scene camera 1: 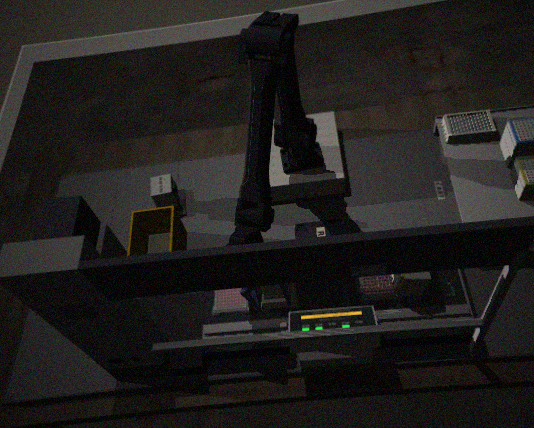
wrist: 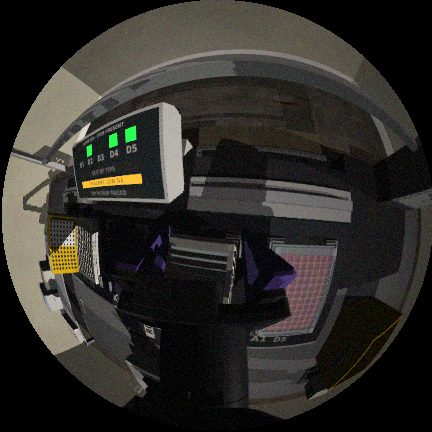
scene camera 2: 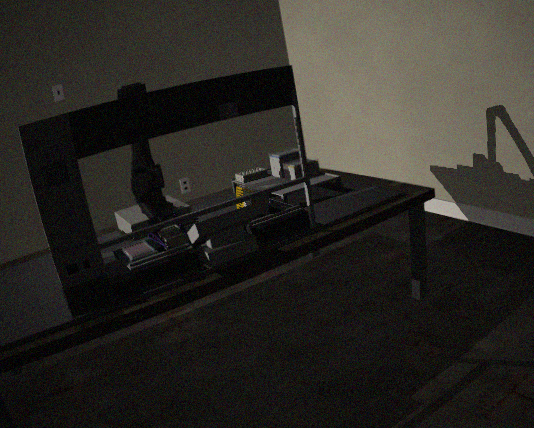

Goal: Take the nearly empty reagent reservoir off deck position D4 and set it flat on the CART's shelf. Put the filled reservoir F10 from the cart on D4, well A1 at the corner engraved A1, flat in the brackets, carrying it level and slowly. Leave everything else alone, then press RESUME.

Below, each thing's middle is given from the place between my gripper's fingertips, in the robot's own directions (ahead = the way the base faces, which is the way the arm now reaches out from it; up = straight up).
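Scene:
Relative to the cart shelf [scene camera 1: 484,191], my hand is 20 mm above, 670 mm to the right of and 290 mm beyond it.

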